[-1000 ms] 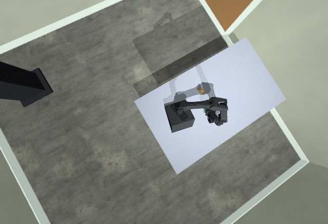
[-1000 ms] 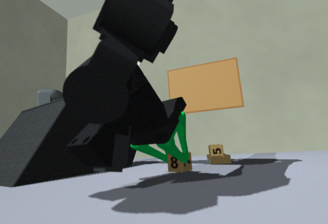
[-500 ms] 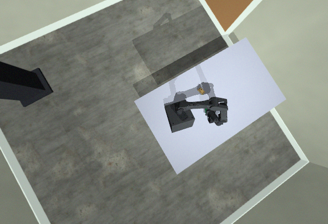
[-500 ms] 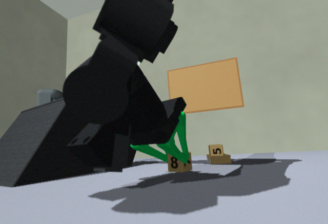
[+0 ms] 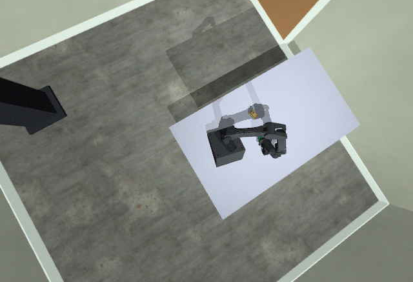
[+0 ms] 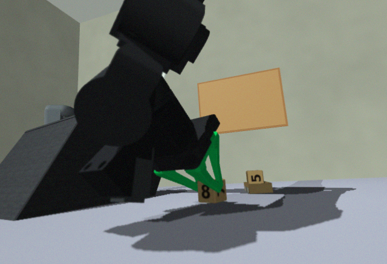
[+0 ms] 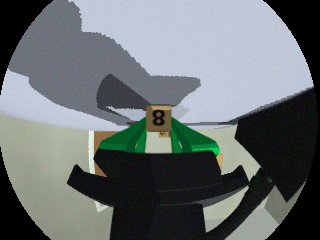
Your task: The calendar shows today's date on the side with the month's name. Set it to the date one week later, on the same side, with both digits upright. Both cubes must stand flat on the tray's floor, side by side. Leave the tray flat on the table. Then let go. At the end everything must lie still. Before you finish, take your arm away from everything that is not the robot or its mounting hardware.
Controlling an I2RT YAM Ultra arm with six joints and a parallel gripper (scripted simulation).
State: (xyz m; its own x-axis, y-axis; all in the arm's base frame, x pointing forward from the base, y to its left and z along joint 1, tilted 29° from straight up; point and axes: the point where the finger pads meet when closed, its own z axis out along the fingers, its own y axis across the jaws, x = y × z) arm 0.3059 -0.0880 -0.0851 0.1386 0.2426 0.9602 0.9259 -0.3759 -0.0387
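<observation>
Now: hand 10 mm to the right of the wooden cube and 10 mm above it. Also, from my hand: wooden tray (170 mm to the left, 50 mm ahead, 20 mm below).
</observation>
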